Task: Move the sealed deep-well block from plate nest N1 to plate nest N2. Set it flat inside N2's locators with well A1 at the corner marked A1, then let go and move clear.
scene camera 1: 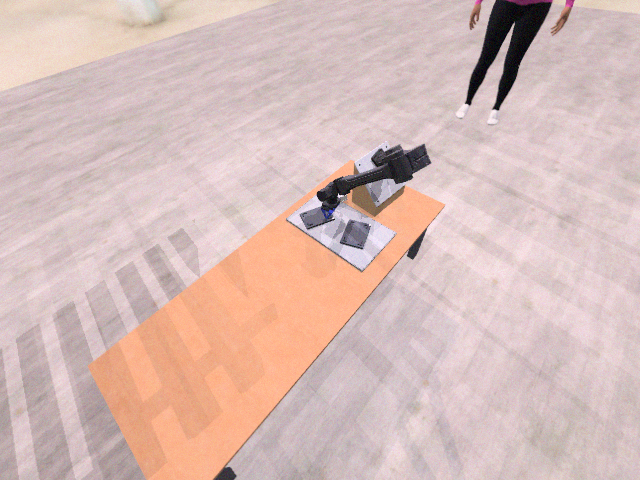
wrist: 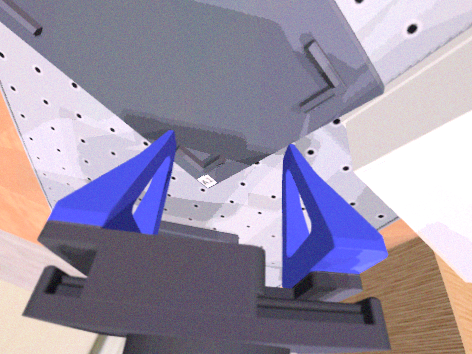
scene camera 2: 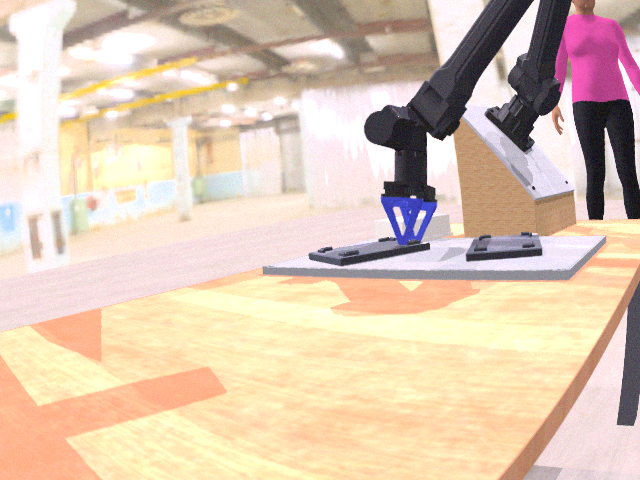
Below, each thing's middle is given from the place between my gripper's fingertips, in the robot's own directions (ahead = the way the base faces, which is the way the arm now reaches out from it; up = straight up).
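My hand's 10 mm above the grey perforated plate (scene camera 2: 558, 251), 20 mm short of it and 90 mm to the right of it. There's a white block (scene camera 2: 439, 226) too, and that's 10 mm above my hand, 50 mm to the right of it and 120 mm behind it.
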